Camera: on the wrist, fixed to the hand. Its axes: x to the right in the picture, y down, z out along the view.
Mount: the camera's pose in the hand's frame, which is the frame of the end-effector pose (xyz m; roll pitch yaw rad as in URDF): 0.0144 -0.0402 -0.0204 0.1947 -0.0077 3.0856
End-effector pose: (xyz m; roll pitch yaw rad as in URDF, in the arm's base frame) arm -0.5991 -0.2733 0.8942 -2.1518 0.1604 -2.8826
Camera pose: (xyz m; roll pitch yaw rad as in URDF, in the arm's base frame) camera -0.6185 -0.2836 0.9361 2.3430 -0.1093 0.2834
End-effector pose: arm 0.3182 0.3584 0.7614 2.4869 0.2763 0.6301
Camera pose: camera 0.3015 0.4010 0.7495 -2.3071 -0.3039 -2.4600
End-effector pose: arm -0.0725 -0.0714 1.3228 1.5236 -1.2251 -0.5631
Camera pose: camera -0.0258 -0.0790 1.3224 -1.3171 1.1688 2.5914
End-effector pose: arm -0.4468 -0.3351 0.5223 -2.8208 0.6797 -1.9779
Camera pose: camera -0.4301 -0.3764 0.5382 2.9758 -0.6537 1.2276
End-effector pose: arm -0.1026 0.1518 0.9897 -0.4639 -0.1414 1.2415
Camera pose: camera -0.0553 0.1507 0.9915 0.6503 0.1593 -1.9543
